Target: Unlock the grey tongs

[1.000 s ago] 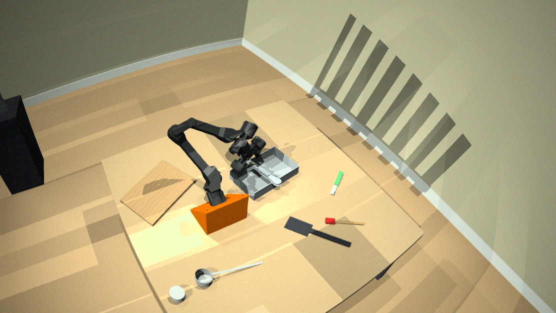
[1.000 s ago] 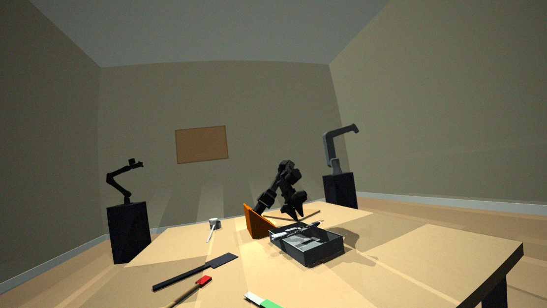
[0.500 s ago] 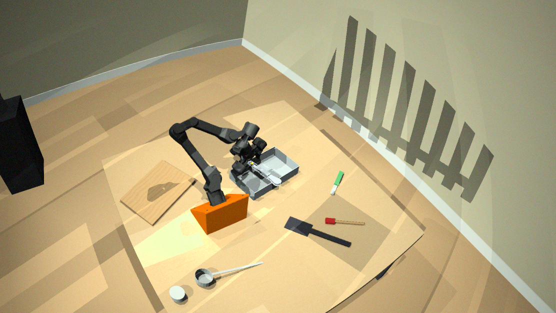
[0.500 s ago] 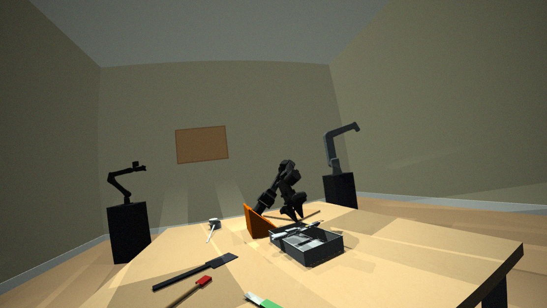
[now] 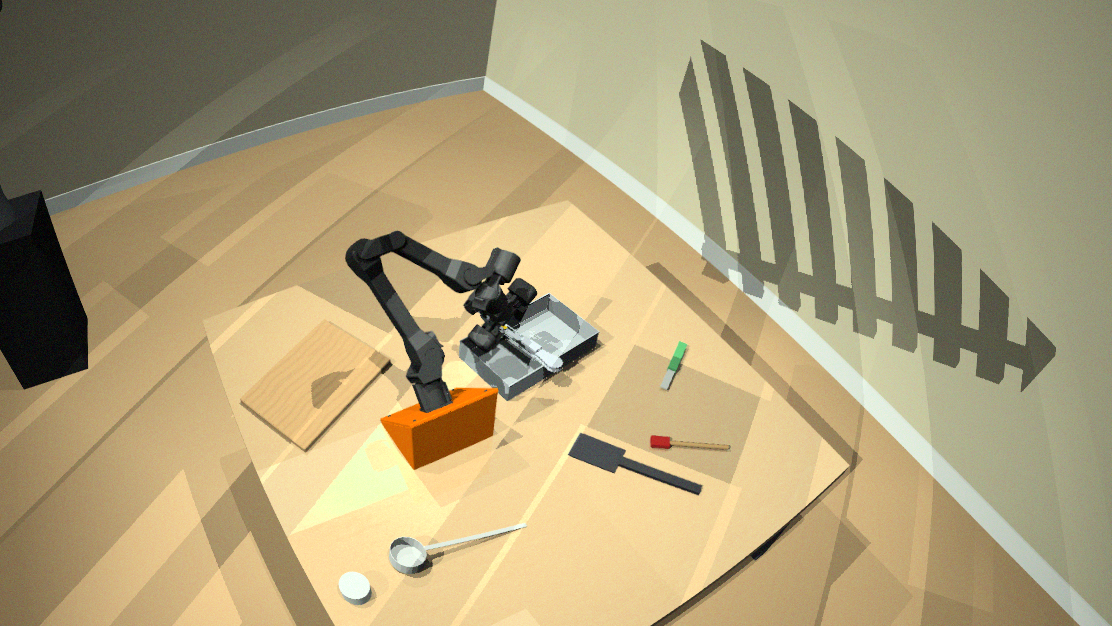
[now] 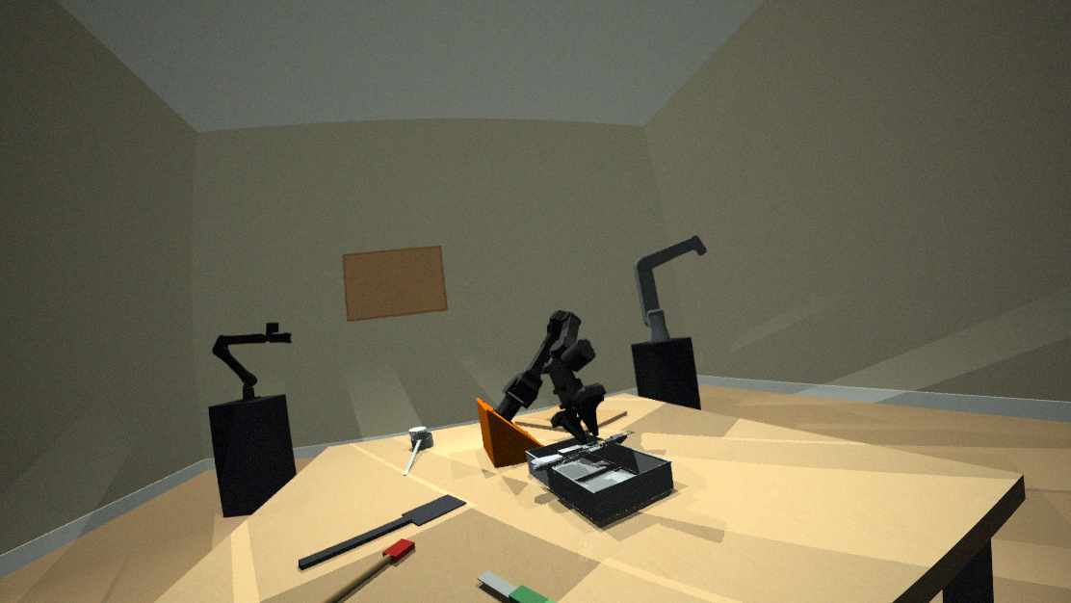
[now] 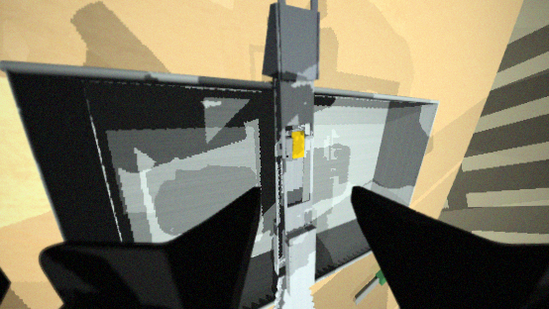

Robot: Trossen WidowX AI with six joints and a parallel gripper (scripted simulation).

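The yellow lock piece is 30 mm to the left of my gripper tip, 10 mm below it and 10 mm behind it. Also, from my gripper tip: green-handled tool: 350 mm ahead, 230 mm to the right, 70 mm below; then black spatula: 430 mm to the right, 70 mm below, 70 mm ahead; then grey roasting tin: 50 mm below, 40 mm ahead, 20 mm to the right.
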